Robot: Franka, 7 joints.
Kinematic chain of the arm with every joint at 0, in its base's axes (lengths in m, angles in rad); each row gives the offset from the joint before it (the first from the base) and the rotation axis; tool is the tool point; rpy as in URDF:
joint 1: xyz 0 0 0.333 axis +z
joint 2: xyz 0 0 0 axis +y
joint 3: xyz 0 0 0.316 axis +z
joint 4: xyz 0.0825 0 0 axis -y
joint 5: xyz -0.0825 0 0.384 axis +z
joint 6: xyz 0 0 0 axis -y
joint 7: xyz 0.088 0 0 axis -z
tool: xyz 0 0 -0.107 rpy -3.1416 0 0
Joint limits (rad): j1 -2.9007..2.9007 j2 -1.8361..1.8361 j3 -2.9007..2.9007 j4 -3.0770..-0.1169 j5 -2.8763..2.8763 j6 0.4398..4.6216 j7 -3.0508..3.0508
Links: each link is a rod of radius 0.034 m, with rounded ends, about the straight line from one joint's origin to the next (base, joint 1, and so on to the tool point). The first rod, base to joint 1, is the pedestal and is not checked.
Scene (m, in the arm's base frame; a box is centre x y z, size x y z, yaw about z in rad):
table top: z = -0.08
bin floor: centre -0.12 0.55 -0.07 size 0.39 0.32 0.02 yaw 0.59
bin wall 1: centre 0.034 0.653 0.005 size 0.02 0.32 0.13 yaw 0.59
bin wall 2: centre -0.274 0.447 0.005 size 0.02 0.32 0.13 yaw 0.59
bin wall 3: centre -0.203 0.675 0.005 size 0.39 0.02 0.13 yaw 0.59
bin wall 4: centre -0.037 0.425 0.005 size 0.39 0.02 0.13 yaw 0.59
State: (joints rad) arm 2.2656 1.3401 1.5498 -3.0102 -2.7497 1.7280 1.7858
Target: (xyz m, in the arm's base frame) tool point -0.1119 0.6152 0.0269
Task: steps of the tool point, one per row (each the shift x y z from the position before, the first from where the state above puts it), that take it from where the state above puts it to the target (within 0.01 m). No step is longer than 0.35 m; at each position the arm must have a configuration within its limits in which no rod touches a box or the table.
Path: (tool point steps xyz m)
1: -0.2050 0.1250 -0.0680
2: -0.0966 0.2634 -0.0463
3: 0.0848 0.3070 0.0040
4: 0.2596 0.2208 0.0717
5: 0.0016 0.0099 -0.0917
6: -0.0016 -0.0099 -0.1020

